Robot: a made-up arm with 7 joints. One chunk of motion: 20 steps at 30 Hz.
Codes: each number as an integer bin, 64 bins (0 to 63) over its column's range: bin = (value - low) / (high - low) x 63, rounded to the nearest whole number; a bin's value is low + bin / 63 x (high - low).
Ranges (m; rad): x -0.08..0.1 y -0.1..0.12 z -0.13..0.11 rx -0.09..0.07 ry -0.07..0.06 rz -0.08..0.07
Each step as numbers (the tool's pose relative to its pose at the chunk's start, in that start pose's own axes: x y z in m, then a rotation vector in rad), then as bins.
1 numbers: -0.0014 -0.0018 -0.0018 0.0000 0.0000 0.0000
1 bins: 28 28 34 35 34 34
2 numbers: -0.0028 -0.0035 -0.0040 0.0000 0.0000 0.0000
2 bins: 27 28 33 35 34 34
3 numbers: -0.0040 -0.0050 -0.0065 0.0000 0.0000 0.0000
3 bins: 27 27 32 35 34 34
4 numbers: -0.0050 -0.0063 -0.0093 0.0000 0.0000 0.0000
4 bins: 26 27 32 35 34 34
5 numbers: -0.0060 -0.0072 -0.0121 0.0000 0.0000 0.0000
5 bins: 26 27 31 35 34 34
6 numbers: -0.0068 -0.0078 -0.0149 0.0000 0.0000 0.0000
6 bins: 26 26 30 35 34 34
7 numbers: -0.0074 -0.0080 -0.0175 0.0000 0.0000 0.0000
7 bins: 25 26 30 35 34 34
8 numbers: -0.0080 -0.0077 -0.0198 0.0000 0.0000 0.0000
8 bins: 25 26 29 35 34 34
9 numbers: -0.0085 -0.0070 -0.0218 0.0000 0.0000 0.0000
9 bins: 25 27 28 35 34 34
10 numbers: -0.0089 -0.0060 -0.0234 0.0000 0.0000 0.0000
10 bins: 25 27 28 35 34 34
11 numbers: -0.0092 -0.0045 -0.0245 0.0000 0.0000 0.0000
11 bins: 25 27 28 35 34 34
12 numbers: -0.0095 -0.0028 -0.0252 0.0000 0.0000 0.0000
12 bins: 25 28 28 35 34 34
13 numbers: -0.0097 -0.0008 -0.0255 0.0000 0.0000 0.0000
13 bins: 25 28 27 35 34 34
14 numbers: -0.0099 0.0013 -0.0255 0.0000 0.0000 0.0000
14 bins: 25 29 27 35 34 34
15 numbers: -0.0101 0.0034 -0.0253 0.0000 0.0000 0.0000
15 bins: 24 30 27 35 34 34
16 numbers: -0.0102 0.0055 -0.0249 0.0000 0.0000 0.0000
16 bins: 24 30 28 35 34 34
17 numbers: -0.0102 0.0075 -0.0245 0.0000 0.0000 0.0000
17 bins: 24 31 28 35 34 34
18 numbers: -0.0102 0.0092 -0.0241 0.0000 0.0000 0.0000
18 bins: 24 31 28 35 34 34
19 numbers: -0.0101 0.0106 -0.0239 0.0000 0.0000 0.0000
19 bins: 24 32 28 35 34 34
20 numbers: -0.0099 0.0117 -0.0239 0.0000 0.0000 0.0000
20 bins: 25 32 28 35 34 34
